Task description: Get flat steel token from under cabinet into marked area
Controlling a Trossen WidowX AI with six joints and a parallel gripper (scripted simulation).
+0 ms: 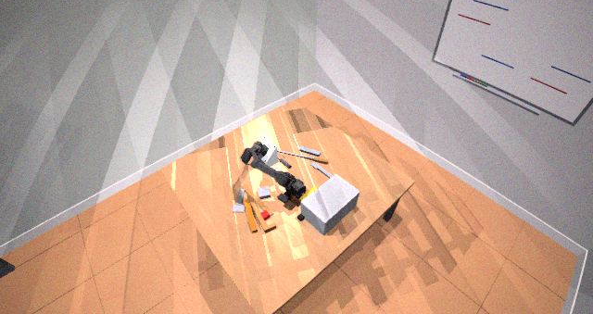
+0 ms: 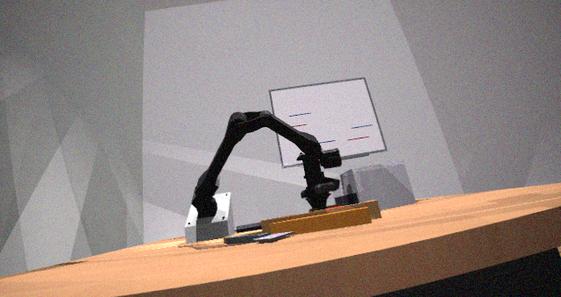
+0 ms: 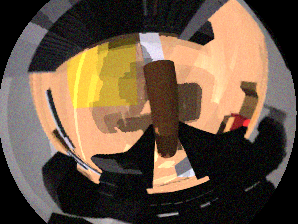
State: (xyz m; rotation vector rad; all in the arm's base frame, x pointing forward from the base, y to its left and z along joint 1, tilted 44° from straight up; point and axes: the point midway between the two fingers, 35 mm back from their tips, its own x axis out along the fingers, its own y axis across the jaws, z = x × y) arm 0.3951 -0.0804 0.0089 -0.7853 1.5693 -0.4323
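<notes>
Now: gripper tip 140 mm past the grey block and 110 mm to the left of it. The rest, counted from my gripper tip: orange bar (270 mm to the right, 50 mm behind); thin wooden stick (180 mm to the right, 130 mm behind, 10 mm below); red block (200 mm to the right, 10 mm ahead, 10 mm above).
</notes>
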